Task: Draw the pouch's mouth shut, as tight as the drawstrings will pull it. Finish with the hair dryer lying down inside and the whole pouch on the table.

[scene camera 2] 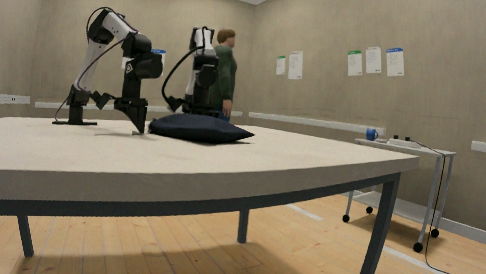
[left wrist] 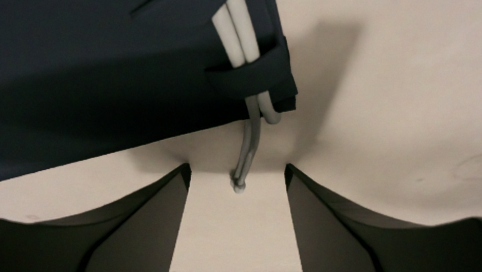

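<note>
The dark navy pouch [scene camera 2: 197, 129] [left wrist: 100, 95] lies on the table [scene camera 2: 280, 160] [left wrist: 400, 125]. Grey drawstrings [left wrist: 237, 32] pass under a fabric loop at its corner in the left wrist view, and a knotted drawstring end [left wrist: 245, 155] hangs out past the edge. My left gripper [left wrist: 237, 167] is open, with its fingertips apart on either side of the knotted end. In scene camera 2 its fingers are hidden behind the pouch. My right gripper [scene camera 2: 141, 132] points down at the tabletop beside the pouch's left end; its finger opening is unclear. The hair dryer does not show.
A person [scene camera 2: 223, 75] stands behind the table. A wheeled cart [scene camera 2: 436, 151] with a blue mug [scene camera 2: 371, 134] and a white power strip [scene camera 2: 404, 143] stands at the right, near the wall. Papers hang on the wall.
</note>
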